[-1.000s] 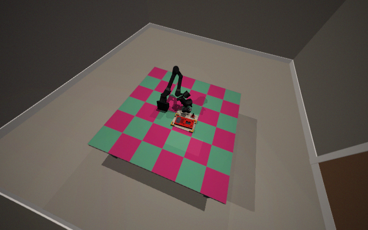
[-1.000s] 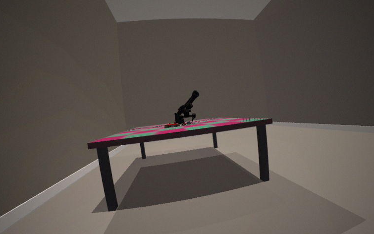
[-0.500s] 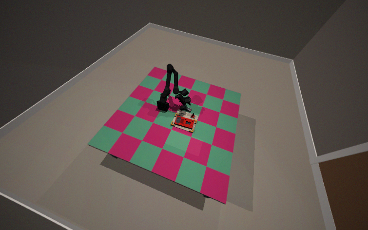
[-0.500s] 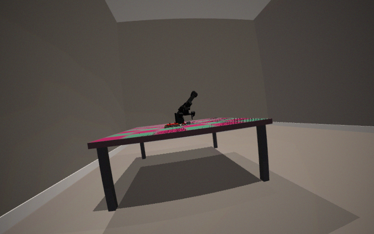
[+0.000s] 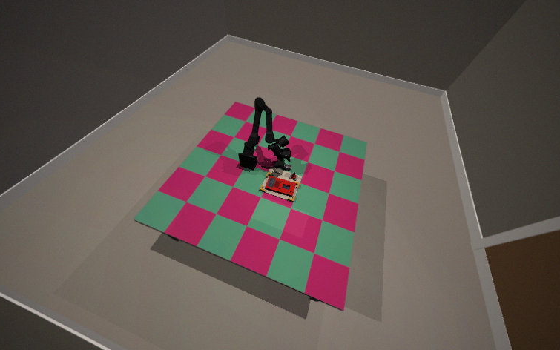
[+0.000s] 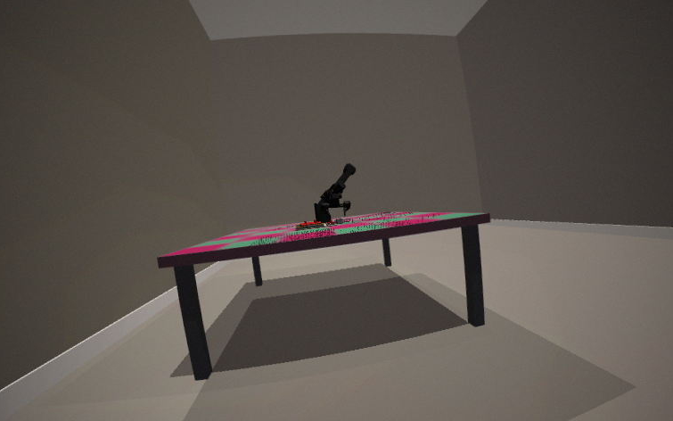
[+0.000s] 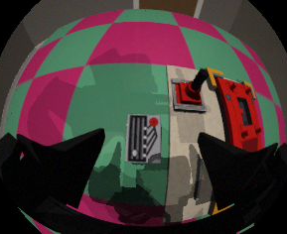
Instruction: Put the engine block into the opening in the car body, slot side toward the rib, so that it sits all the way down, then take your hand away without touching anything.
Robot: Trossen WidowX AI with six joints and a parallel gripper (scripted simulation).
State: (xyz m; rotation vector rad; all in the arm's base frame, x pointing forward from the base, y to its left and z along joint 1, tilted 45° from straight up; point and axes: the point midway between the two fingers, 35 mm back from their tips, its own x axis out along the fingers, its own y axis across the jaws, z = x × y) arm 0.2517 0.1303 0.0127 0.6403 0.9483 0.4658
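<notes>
The grey engine block is 1 cm to the left of my gripper tip and 3 cm below it.
</notes>
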